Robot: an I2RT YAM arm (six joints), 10 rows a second.
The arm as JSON. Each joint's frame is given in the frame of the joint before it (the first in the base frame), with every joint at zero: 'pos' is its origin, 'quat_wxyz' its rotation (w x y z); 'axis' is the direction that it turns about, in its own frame. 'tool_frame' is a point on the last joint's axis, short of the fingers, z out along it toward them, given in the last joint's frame.
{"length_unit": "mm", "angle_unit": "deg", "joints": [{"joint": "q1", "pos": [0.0, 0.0, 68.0], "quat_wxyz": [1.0, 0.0, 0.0, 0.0], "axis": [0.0, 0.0, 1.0]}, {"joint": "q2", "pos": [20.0, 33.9, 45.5], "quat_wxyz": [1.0, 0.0, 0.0, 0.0], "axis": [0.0, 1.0, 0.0]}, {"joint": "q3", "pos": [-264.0, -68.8, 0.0], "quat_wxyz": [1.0, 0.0, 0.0, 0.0], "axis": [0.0, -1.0, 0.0]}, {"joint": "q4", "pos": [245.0, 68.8, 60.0], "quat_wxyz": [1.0, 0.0, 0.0, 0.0], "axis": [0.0, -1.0, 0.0]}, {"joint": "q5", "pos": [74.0, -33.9, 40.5], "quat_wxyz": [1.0, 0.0, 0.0, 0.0], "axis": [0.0, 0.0, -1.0]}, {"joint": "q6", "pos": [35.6, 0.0, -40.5], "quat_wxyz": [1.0, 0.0, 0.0, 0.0], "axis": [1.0, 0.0, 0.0]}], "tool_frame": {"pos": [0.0, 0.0, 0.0], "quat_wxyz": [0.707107, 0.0, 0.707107, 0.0]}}
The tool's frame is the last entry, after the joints.
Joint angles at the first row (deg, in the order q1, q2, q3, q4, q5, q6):
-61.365 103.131 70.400 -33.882 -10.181 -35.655
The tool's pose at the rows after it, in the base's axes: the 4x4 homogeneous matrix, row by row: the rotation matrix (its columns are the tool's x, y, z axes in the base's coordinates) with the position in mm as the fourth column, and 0 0 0 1 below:
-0.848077, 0.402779, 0.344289, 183.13; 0.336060, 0.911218, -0.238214, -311.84; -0.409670, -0.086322, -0.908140, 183.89; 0, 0, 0, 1
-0.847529, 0.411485, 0.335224, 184.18; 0.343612, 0.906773, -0.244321, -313.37; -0.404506, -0.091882, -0.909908, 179.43; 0, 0, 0, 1
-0.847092, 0.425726, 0.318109, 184.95; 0.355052, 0.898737, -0.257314, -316.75; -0.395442, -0.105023, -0.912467, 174.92; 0, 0, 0, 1
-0.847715, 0.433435, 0.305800, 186.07; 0.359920, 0.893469, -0.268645, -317.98; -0.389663, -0.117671, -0.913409, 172.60; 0, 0, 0, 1
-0.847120, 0.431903, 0.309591, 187.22; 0.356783, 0.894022, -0.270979, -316.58; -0.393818, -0.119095, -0.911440, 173.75; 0, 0, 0, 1
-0.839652, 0.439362, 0.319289, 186.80; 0.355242, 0.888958, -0.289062, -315.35; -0.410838, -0.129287, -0.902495, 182.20; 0, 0, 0, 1
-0.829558, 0.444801, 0.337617, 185.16; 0.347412, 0.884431, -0.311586, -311.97; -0.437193, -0.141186, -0.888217, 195.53; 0, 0, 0, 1
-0.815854, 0.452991, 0.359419, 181.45; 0.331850, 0.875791, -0.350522, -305.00; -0.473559, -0.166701, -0.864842, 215.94; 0, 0, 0, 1
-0.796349, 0.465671, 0.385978, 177.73; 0.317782, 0.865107, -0.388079, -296.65; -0.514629, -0.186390, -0.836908, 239.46; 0, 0, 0, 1
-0.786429, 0.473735, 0.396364, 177.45; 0.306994, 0.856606, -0.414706, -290.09; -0.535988, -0.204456, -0.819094, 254.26; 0, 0, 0, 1
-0.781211, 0.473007, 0.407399, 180.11; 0.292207, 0.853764, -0.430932, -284.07; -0.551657, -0.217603, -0.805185, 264.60; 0, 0, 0, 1
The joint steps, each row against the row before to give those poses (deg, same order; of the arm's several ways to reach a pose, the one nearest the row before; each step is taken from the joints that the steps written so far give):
0.756 0.562 -0.262 -0.044 -0.367 -0.067
0.091 0.700 -0.178 0.900 0.669 0.465
-0.039 0.984 0.181 0.896 1.221 0.532
0.154 0.445 -0.003 0.650 1.003 0.366
0.261 -0.303 -0.167 0.148 -0.022 0.159
0.044 -1.307 0.132 -0.140 0.052 0.442
0.016 -2.276 -0.009 -0.413 -0.262 0.326
0.048 -3.781 -0.281 -0.581 0.054 0.330
0.139 -3.987 0.316 -1.182 -0.172 0.776
0.574 -2.360 0.441 -0.807 0.576 0.717
0.965 -1.525 0.444 -0.482 0.494 0.576

